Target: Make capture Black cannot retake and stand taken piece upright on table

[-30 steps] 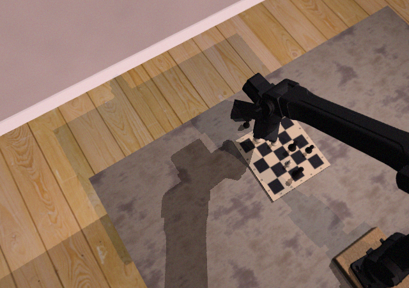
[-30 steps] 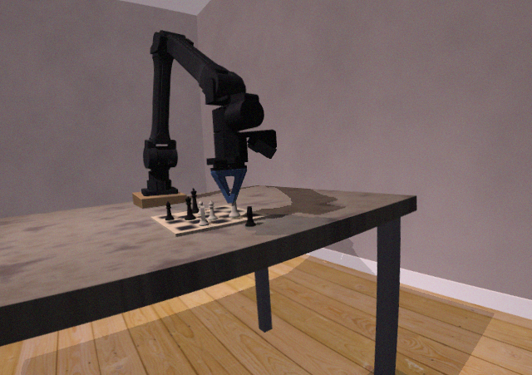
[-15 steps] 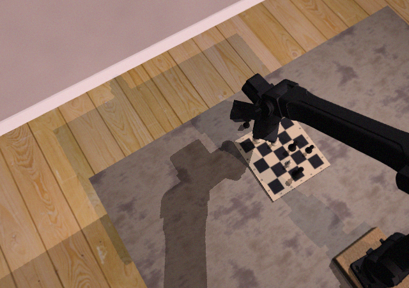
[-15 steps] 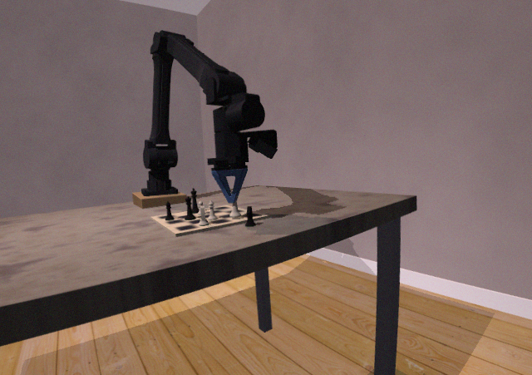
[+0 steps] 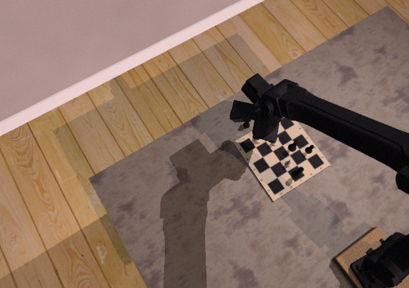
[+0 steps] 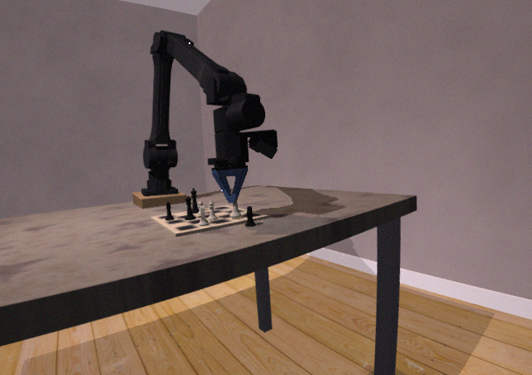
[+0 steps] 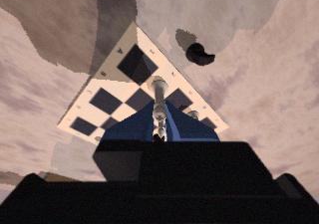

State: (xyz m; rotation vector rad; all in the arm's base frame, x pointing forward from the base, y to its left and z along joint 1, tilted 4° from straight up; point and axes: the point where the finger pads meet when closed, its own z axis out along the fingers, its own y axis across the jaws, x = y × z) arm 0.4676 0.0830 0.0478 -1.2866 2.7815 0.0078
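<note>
My hand is 1 cm above the tall white piece. From my hand the other things lie so: black piece (7 cm behind, 8 cm to the right, 2 cm below); chessboard (7 cm behind, 4 cm to the right, 5 cm below).
</note>
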